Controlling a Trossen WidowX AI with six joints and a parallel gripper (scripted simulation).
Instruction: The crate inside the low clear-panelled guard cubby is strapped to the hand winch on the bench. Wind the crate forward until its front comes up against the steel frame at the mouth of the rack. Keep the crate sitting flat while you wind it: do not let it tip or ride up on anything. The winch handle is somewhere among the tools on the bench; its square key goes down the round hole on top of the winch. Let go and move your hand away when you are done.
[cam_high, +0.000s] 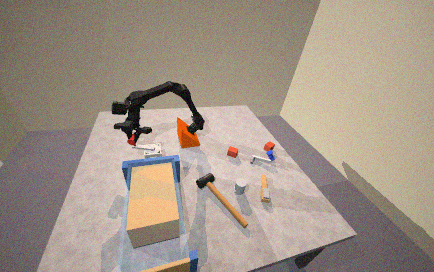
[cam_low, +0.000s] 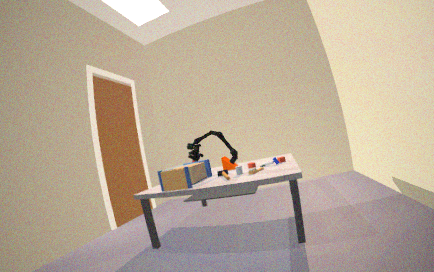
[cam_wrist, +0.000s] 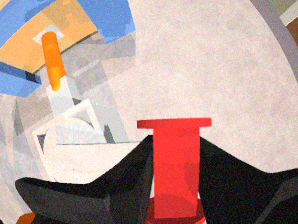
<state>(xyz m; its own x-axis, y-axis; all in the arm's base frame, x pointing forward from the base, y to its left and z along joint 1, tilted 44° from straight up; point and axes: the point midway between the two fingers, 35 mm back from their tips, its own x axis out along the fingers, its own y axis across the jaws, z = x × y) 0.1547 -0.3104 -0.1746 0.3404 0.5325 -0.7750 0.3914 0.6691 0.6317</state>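
My gripper tip is 4 cm to the right of the red-handled winch handle and 3 cm above it. The rest, counted from my gripper tip: red grip 1 cm to the left, 1 cm behind; then frame 18 cm ahead, 10 cm to the left, 2 cm below; then grey hand winch 10 cm below, 9 cm to the left.
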